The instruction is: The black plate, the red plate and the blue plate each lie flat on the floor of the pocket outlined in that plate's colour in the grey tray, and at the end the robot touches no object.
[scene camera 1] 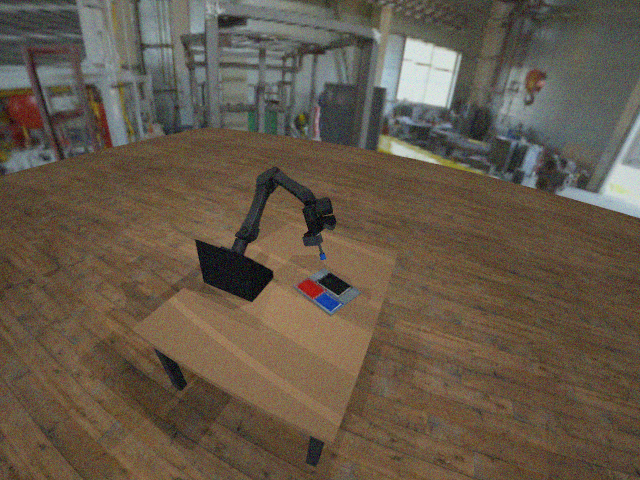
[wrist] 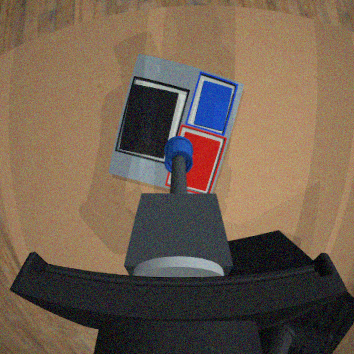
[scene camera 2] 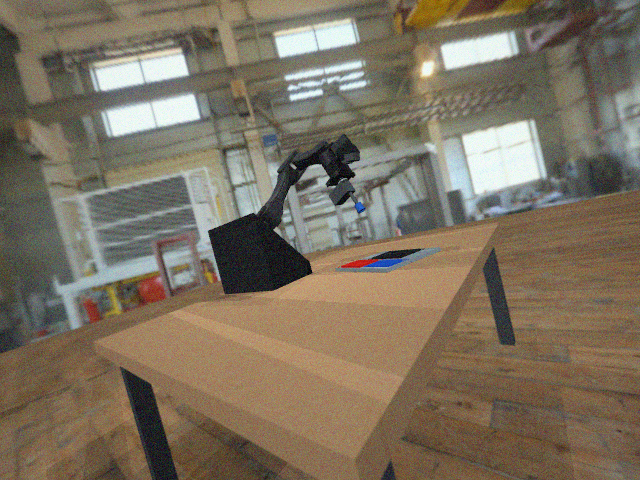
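Pixels of known places: hand at its tool point: [scene camera 1: 323, 258] [wrist: 178, 149] [scene camera 2: 361, 210]; arm's base at its link origin: [scene camera 1: 236, 255] [wrist: 279, 326] [scene camera 2: 255, 240].
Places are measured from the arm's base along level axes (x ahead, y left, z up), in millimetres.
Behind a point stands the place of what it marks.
Note:
The black plate [scene camera 1: 334, 283] @(x 437, y 194, z -159 mm) [scene camera 2: 397, 254] @(x 455, y 163, z -159 mm) [wrist: 149, 120] @(x 435, y 190, z -159 mm) lies flat in the black-outlined pocket of the grey tray [scene camera 1: 349, 295] @(x 530, y 142, z -162 mm) [scene camera 2: 430, 251] @(x 559, y 152, z -163 mm) [wrist: 131, 171] @(x 341, y 247, z -161 mm). The red plate [scene camera 1: 310, 288] @(x 340, y 107, z -158 mm) [scene camera 2: 360, 264] @(x 363, y 78, z -158 mm) [wrist: 202, 159] @(x 341, y 99, z -158 mm) lies flat in the red-outlined pocket. The blue plate [scene camera 1: 327, 301] @(x 445, y 57, z -159 mm) [scene camera 2: 384, 263] @(x 457, y 45, z -159 mm) [wrist: 214, 106] @(x 443, y 58, z -159 mm) lies flat in the blue-outlined pocket. Light strips of pocket floor show beside the plates in the wrist view. My suction cup [scene camera 1: 322, 256] [scene camera 2: 360, 207] [wrist: 179, 152] @(x 378, y 149, z 6 mm) is blue, bears no object and hangs well above the tray, touching nothing.
The tray lies on the wooden table [scene camera 1: 268, 356] @(x 330, y -310, z -172 mm) [scene camera 2: 289, 335] @(x 454, y -363, z -172 mm) [wrist: 275, 100] @(x 446, y -91, z -172 mm). A black angular block [scene camera 1: 232, 273] @(x 31, y -81, z -37 mm) [scene camera 2: 253, 258] @(x 66, y -82, z -58 mm) [wrist: 272, 252] @(x 127, y -20, z -95 mm) stands at the arm's base, to the left of the tray in both scene views. The table's edge runs to the right of the tray in those views.

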